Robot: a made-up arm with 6 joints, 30 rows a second.
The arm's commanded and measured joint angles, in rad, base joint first. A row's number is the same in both.
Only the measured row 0 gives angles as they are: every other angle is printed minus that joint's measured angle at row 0.
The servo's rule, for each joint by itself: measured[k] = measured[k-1] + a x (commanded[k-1-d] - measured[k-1]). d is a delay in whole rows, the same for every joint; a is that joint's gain. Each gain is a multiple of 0.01, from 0.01 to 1. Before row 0 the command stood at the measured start. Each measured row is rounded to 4 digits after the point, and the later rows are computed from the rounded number. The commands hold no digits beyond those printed.
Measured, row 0: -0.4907, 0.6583, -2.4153, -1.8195, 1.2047, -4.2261
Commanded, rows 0 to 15: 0.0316, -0.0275, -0.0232, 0.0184, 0.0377, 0.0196; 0.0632, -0.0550, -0.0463, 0.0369, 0.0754, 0.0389; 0.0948, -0.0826, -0.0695, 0.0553, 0.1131, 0.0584; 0.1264, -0.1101, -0.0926, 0.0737, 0.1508, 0.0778; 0.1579, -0.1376, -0.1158, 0.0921, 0.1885, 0.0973; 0.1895, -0.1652, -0.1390, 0.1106, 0.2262, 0.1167; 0.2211, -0.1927, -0.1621, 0.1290, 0.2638, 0.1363; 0.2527, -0.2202, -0.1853, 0.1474, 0.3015, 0.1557; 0.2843, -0.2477, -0.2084, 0.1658, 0.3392, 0.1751; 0.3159, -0.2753, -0.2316, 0.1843, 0.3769, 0.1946; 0.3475, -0.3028, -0.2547, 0.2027, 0.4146, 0.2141; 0.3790, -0.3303, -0.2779, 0.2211, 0.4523, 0.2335; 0.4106, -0.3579, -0.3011, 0.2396, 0.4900, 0.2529; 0.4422, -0.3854, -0.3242, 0.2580, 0.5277, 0.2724; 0.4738, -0.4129, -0.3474, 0.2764, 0.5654, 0.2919; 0.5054, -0.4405, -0.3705, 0.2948, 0.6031, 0.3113
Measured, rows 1 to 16: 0.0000, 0.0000, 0.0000, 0.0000, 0.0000, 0.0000; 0.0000, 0.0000, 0.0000, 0.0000, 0.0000, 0.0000; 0.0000, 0.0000, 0.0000, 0.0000, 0.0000, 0.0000; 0.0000, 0.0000, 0.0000, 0.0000, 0.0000, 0.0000; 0.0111, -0.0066, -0.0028, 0.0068, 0.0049, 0.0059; 0.0293, -0.0182, -0.0080, 0.0179, 0.0141, 0.0158; 0.0522, -0.0337, -0.0154, 0.0317, 0.0270, 0.0286; 0.0782, -0.0520, -0.0247, 0.0472, 0.0431, 0.0434; 0.1061, -0.0725, -0.0356, 0.0638, 0.0620, 0.0596; 0.1353, -0.0947, -0.0480, 0.0811, 0.0833, 0.0767; 0.1653, -0.1182, -0.0617, 0.0988, 0.1068, 0.0946; 0.1959, -0.1427, -0.0765, 0.1168, 0.1321, 0.1129; 0.2268, -0.1679, -0.0923, 0.1349, 0.1590, 0.1316; 0.2580, -0.1937, -0.1090, 0.1532, 0.1873, 0.1505; 0.2893, -0.2199, -0.1265, 0.1715, 0.2168, 0.1696; 0.3207, -0.2464, -0.1447, 0.1899, 0.2474, 0.1888
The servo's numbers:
d 4
a 0.35 0.24 0.12 0.37 0.13 0.30

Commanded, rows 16 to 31: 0.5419, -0.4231, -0.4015, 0.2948, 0.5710, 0.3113; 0.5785, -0.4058, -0.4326, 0.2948, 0.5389, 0.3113; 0.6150, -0.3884, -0.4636, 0.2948, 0.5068, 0.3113; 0.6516, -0.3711, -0.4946, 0.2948, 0.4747, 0.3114; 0.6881, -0.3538, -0.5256, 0.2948, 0.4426, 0.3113; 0.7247, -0.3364, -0.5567, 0.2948, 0.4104, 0.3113; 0.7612, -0.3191, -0.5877, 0.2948, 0.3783, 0.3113; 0.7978, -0.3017, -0.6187, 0.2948, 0.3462, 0.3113; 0.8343, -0.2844, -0.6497, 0.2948, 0.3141, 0.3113; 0.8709, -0.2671, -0.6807, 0.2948, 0.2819, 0.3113; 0.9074, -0.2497, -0.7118, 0.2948, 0.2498, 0.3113; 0.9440, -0.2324, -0.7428, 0.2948, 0.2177, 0.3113; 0.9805, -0.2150, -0.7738, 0.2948, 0.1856, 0.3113; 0.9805, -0.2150, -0.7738, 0.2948, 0.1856, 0.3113; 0.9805, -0.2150, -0.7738, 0.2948, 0.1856, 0.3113; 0.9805, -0.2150, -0.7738, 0.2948, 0.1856, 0.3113
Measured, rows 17 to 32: 0.3522, -0.2732, -0.1635, 0.2083, 0.2789, 0.2080; 0.3837, -0.3001, -0.1828, 0.2267, 0.3112, 0.2273; 0.4152, -0.3272, -0.2026, 0.2451, 0.3442, 0.2467; 0.4468, -0.3544, -0.2227, 0.2635, 0.3779, 0.2661; 0.4801, -0.3709, -0.2442, 0.2751, 0.4030, 0.2797; 0.5145, -0.3793, -0.2668, 0.2824, 0.4207, 0.2892; 0.5497, -0.3815, -0.2904, 0.2870, 0.4319, 0.2958; 0.5854, -0.3790, -0.3149, 0.2899, 0.4375, 0.3005; 0.6213, -0.3730, -0.3402, 0.2917, 0.4382, 0.3037; 0.6575, -0.3642, -0.3662, 0.2928, 0.4346, 0.3060; 0.6938, -0.3534, -0.3928, 0.2935, 0.4273, 0.3076; 0.7302, -0.3410, -0.4199, 0.2940, 0.4168, 0.3087; 0.7666, -0.3274, -0.4475, 0.2943, 0.4034, 0.3095; 0.8031, -0.3129, -0.4755, 0.2945, 0.3876, 0.3100; 0.8396, -0.2977, -0.5039, 0.2946, 0.3697, 0.3104; 0.8761, -0.2820, -0.5326, 0.2947, 0.3499, 0.3107
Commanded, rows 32 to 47: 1.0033, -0.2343, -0.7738, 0.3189, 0.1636, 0.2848; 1.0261, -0.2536, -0.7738, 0.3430, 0.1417, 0.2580; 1.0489, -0.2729, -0.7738, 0.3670, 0.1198, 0.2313; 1.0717, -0.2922, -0.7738, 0.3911, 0.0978, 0.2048; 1.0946, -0.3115, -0.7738, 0.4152, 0.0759, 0.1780; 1.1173, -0.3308, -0.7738, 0.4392, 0.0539, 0.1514; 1.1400, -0.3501, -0.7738, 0.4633, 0.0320, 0.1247; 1.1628, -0.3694, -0.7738, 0.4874, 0.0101, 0.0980; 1.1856, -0.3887, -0.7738, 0.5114, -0.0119, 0.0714; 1.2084, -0.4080, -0.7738, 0.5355, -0.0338, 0.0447; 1.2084, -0.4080, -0.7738, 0.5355, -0.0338, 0.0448; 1.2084, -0.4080, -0.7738, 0.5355, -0.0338, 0.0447; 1.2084, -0.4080, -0.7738, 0.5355, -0.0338, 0.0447; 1.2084, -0.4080, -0.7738, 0.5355, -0.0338, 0.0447; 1.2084, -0.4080, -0.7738, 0.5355, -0.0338, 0.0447; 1.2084, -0.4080, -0.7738, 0.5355, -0.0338, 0.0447
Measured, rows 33 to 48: 0.9126, -0.2659, -0.5615, 0.2947, 0.3285, 0.3109; 0.9364, -0.2537, -0.5870, 0.2947, 0.3099, 0.3110; 0.9518, -0.2444, -0.6094, 0.2947, 0.2937, 0.3111; 0.9618, -0.2373, -0.6291, 0.2947, 0.2796, 0.3112; 0.9763, -0.2366, -0.6465, 0.3037, 0.2645, 0.3033; 0.9937, -0.2407, -0.6618, 0.3182, 0.2485, 0.2897; 1.0130, -0.2484, -0.6752, 0.3363, 0.2318, 0.2722; 1.0335, -0.2589, -0.6870, 0.3566, 0.2144, 0.2520; 1.0549, -0.2715, -0.6974, 0.3783, 0.1964, 0.2298; 1.0767, -0.2857, -0.7066, 0.4008, 0.1779, 0.2063; 1.0989, -0.3012, -0.7147, 0.4239, 0.1589, 0.1818; 1.1213, -0.3176, -0.7218, 0.4474, 0.1396, 0.1567; 1.1438, -0.3347, -0.7280, 0.4711, 0.1199, 0.1311; 1.1664, -0.3523, -0.7335, 0.4949, 0.0999, 0.1052; 1.1811, -0.3657, -0.7383, 0.5099, 0.0825, 0.0871; 1.1907, -0.3759, -0.7426, 0.5194, 0.0674, 0.0744
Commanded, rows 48 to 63: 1.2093, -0.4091, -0.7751, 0.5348, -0.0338, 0.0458; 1.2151, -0.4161, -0.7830, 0.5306, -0.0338, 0.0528; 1.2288, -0.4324, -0.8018, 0.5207, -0.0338, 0.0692; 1.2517, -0.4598, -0.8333, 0.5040, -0.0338, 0.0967; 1.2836, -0.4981, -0.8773, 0.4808, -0.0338, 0.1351; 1.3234, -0.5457, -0.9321, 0.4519, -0.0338, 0.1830; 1.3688, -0.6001, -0.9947, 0.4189, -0.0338, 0.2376; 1.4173, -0.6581, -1.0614, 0.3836, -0.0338, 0.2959; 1.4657, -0.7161, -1.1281, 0.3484, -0.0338, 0.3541; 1.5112, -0.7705, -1.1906, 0.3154, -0.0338, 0.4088; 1.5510, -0.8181, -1.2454, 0.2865, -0.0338, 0.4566; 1.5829, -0.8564, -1.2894, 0.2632, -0.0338, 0.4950; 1.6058, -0.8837, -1.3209, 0.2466, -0.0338, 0.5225; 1.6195, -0.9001, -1.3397, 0.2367, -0.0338, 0.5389; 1.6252, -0.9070, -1.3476, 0.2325, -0.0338, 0.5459; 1.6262, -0.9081, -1.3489, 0.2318, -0.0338, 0.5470
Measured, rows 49 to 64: 1.1969, -0.3836, -0.7463, 0.5254, 0.0542, 0.0655; 1.2009, -0.3895, -0.7496, 0.5291, 0.0428, 0.0593; 1.2035, -0.3939, -0.7525, 0.5315, 0.0328, 0.0549; 1.2052, -0.3973, -0.7551, 0.5330, 0.0241, 0.0518; 1.2066, -0.4001, -0.7575, 0.5337, 0.0166, 0.0500; 1.2096, -0.4039, -0.7606, 0.5326, 0.0100, 0.0508; 1.2163, -0.4107, -0.7655, 0.5282, 0.0043, 0.0563; 1.2287, -0.4225, -0.7736, 0.5192, -0.0007, 0.0684; 1.2479, -0.4406, -0.7860, 0.5050, -0.0050, 0.0884; 1.2743, -0.4658, -0.8035, 0.4854, -0.0087, 0.1168; 1.3074, -0.4980, -0.8264, 0.4608, -0.0120, 0.1530; 1.3459, -0.5364, -0.8546, 0.4322, -0.0148, 0.1959; 1.3878, -0.5795, -0.8874, 0.4012, -0.0173, 0.2434; 1.4310, -0.6253, -0.9238, 0.3695, -0.0194, 0.2930; 1.4730, -0.6716, -0.9624, 0.3388, -0.0213, 0.3421; 1.5115, -0.7160, -1.0016, 0.3108, -0.0229, 0.3880
